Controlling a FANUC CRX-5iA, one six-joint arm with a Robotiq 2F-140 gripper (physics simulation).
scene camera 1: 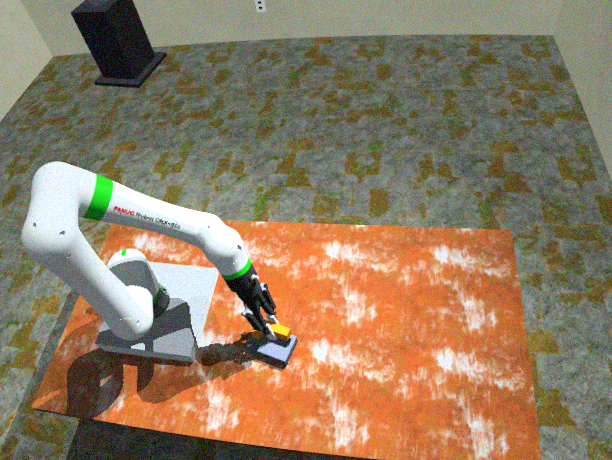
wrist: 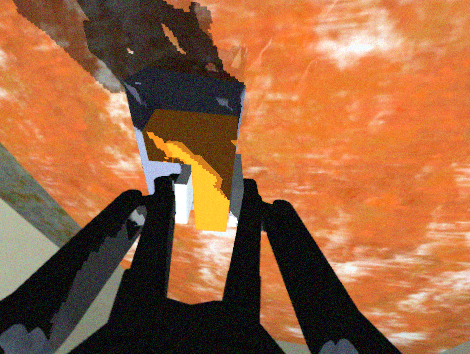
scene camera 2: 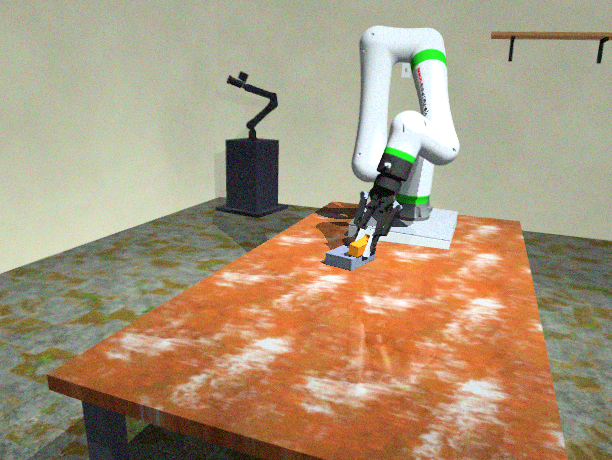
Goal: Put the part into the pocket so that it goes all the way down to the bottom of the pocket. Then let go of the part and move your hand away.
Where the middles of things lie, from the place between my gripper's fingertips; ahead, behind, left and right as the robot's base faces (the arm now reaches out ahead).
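With the orange part (wrist: 208, 142) as my reference, I find my hand 10 mm past it and 30 mm below it.
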